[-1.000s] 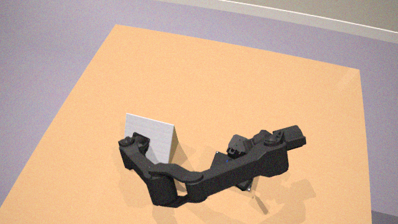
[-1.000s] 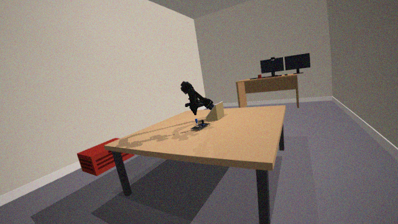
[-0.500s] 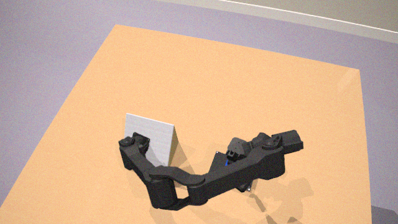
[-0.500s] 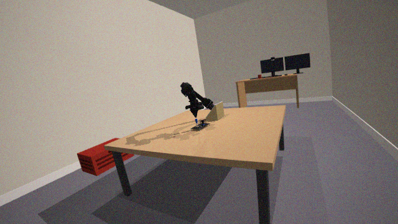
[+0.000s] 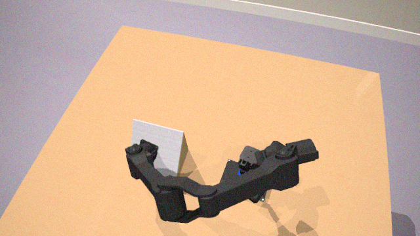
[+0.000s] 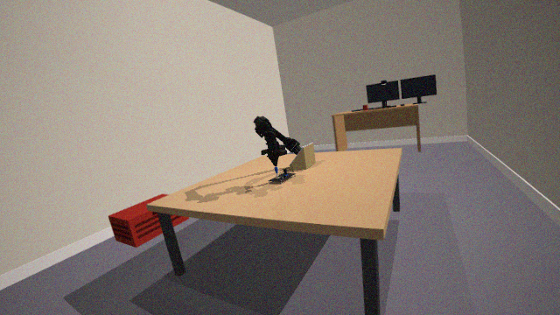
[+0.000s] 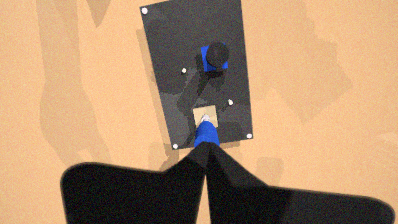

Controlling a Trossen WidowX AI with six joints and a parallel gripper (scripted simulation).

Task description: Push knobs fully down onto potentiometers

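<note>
The blue knob lies 20 mm below my gripper tip. From my gripper tip the other things lie so: dark knob 60 mm behind, 20 mm to the left, 50 mm below.
</note>
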